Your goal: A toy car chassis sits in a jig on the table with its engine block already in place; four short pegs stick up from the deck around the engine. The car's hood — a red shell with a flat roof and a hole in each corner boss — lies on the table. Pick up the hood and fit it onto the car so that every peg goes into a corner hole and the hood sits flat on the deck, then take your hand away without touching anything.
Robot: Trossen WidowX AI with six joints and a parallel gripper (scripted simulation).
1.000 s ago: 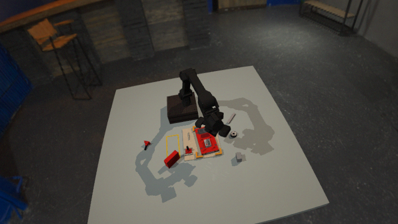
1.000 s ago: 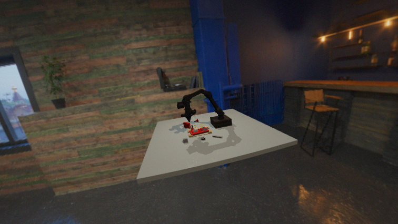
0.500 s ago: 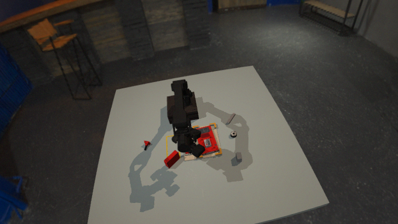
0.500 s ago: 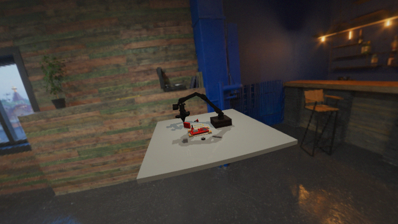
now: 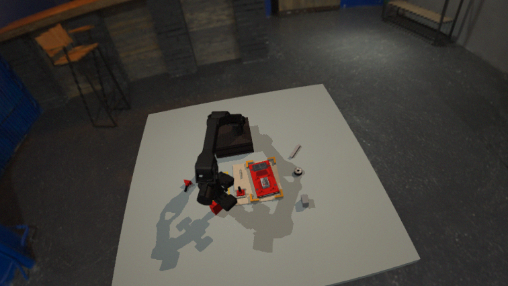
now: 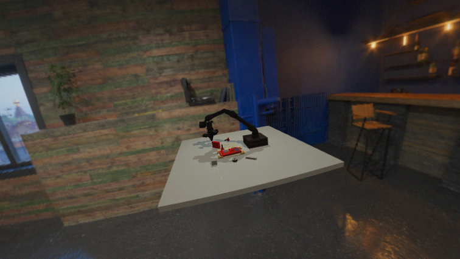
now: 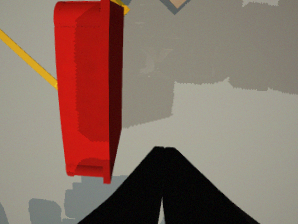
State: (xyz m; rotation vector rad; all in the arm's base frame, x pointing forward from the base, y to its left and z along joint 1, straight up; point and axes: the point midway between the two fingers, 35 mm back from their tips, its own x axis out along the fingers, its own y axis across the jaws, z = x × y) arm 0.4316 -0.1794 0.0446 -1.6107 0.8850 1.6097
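Right now my gripper tip is 40 mm past the red hood, 10 mm to the left of it and 60 mm above it. From my gripper tip the other things lie so: grey engine block (80 mm behind, 230 mm to the left, 70 mm below); black wheel (110 mm behind, 400 mm to the left, 80 mm below); tan jig board (120 mm behind, 200 mm to the left, 80 mm below).
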